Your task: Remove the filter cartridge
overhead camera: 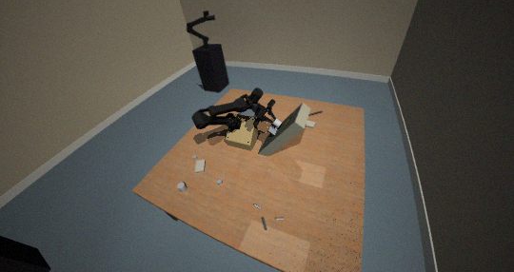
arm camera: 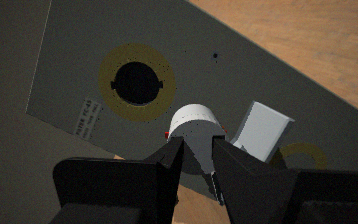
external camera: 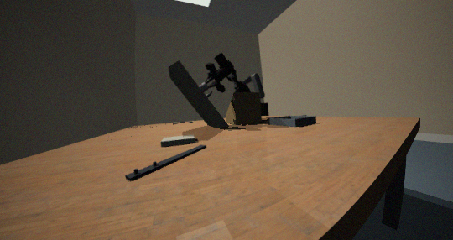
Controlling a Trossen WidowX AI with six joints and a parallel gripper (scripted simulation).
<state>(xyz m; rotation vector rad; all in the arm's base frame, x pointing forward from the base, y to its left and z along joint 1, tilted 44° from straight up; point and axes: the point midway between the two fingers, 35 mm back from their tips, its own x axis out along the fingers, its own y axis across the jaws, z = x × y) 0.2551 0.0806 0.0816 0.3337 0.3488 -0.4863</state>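
Right now the round grey filter cartridge is 1 cm below my gripper tip and 1 cm ahead of it. Round my gripper tip: shallow grey tray 34 cm behind, 28 cm to the left, 22 cm below; then grey service panel 6 cm below, 5 cm ahead.
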